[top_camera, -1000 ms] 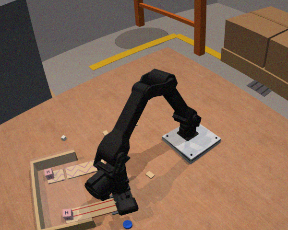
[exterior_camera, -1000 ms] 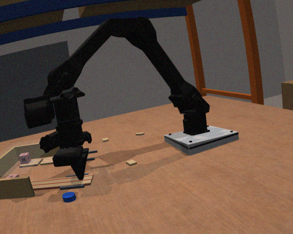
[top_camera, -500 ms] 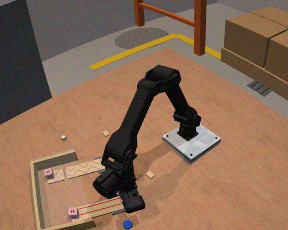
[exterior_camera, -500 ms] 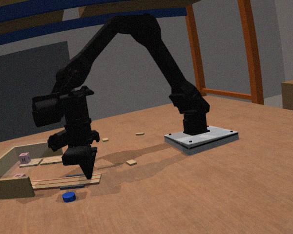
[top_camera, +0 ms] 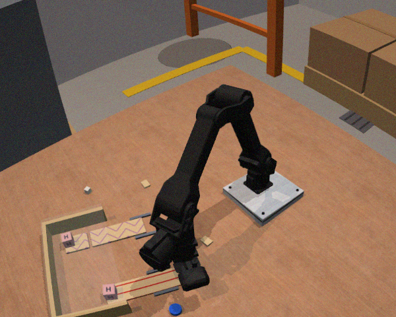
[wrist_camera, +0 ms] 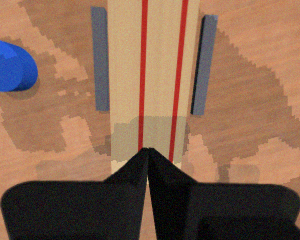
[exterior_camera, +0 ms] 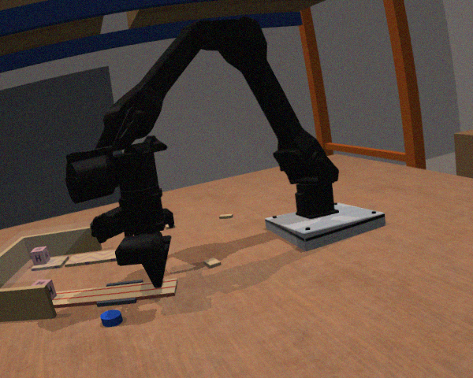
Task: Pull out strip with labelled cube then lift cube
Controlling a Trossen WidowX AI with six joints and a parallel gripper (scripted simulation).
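The blue disc is 8 cm ahead of my gripper tip and 7 cm to the left of it. The rest, counted from my gripper tip: white cube (7 cm ahead, 43 cm to the right).
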